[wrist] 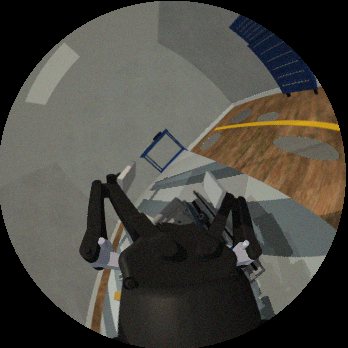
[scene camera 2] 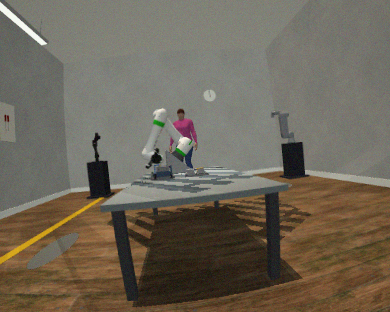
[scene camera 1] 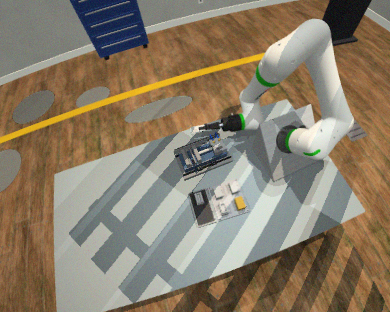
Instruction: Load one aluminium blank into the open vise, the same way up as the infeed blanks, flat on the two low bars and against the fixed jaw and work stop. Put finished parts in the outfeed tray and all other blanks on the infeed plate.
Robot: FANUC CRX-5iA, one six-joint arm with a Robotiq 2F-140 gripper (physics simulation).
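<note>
My gripper is open and empty, its fingers spread wide, held roughly level above the back edge of the vise. The vise is a blue and grey unit near the table's back edge; fine detail between its jaws cannot be told. In front of it, the dark outfeed tray holds one grey part. Adjoining it at the right, the light infeed plate carries pale blocks, among them one at the back right, and a yellow block. The gripper body hides part of the vise in the wrist view.
The striped-shadow table bears everything. The arm's grey pedestal stands right of the vise. Small blue and yellow fittings rise at the vise's back right, close under the gripper. A blue drawer cabinet stands on the floor beyond.
</note>
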